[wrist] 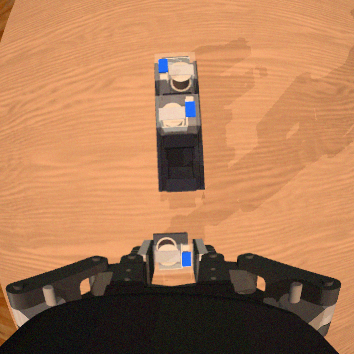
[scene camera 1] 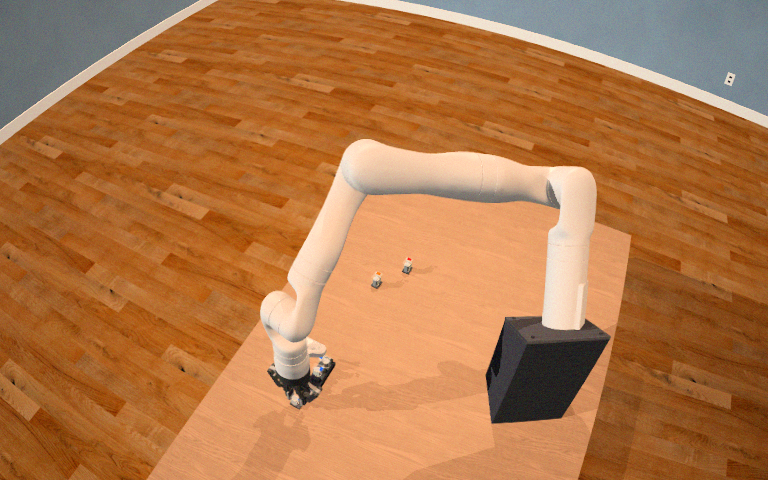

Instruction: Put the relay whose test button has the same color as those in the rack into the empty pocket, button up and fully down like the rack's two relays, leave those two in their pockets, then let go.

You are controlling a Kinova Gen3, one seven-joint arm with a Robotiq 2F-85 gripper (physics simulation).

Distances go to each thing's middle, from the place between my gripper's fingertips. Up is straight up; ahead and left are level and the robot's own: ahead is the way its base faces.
Labels:
Right now my hand is 10 cm to the left of the black rack (wrist: 180, 167), 2 cm above it and 1 cm past it. From my hand the other things lie so: blue-button relay (wrist: 173, 71): 13 cm to the right, 1 cm behind.

